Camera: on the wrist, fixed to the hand. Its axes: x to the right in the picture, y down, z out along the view.
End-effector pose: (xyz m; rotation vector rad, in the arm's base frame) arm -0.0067 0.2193 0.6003 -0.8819 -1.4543 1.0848
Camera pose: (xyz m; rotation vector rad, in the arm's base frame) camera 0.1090 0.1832 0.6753 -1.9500 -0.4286 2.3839
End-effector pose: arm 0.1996 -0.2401 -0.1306 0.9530 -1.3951 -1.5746
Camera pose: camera 0.3038 -0.2505 -0.2273 -0.3576 -1.6285 -0.2366
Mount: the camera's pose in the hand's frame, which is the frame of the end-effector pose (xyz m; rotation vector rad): -0.0286 -0.0864 -0.1097 0.1724 -0.1394 1.6494
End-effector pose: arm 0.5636 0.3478 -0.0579 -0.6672 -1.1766 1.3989
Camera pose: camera 0.7015 0.3392 -0.0228 1.4393 0.3565 -2.6196
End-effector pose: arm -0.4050 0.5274 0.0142 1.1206 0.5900 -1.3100
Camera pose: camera -0.4669 0.6476 -0.0309 1.1261 -0.5675 0.0363
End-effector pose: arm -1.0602 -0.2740 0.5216 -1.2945 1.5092 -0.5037
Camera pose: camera -1.1202 -0.3092 0.6460 0.2903 1.7992 0.5226
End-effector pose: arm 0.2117 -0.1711 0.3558 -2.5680 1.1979 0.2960
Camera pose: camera 0.2671 -0.1358 0.4823 -0.8140 2.7293 0.5836
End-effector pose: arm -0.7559 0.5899 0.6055 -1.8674 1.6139 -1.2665
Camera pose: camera -0.7911 0.6701 0.7179 -0.0959 1.9613 -0.4072
